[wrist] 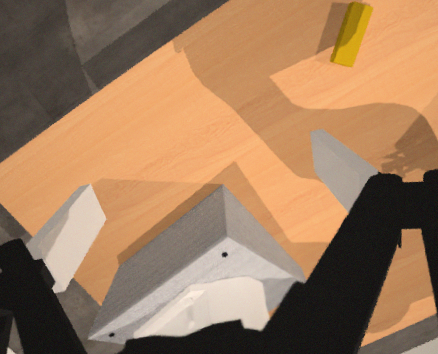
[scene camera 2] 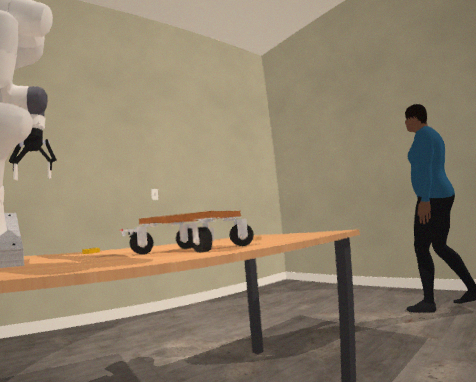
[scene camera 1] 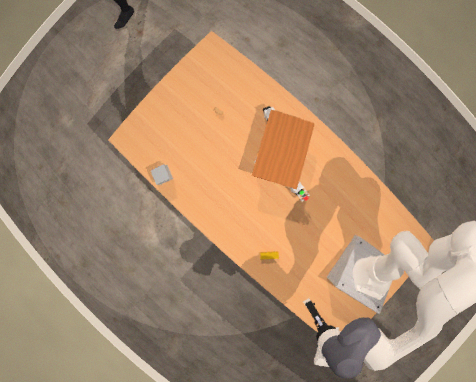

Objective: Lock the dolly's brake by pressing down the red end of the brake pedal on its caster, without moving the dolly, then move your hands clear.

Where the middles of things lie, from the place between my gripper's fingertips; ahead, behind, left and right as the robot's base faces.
Labels:
The dolly (scene camera 1: 284,146) is 45 cm ahead of my hand, 47 cm to the right of it and 26 cm below it.

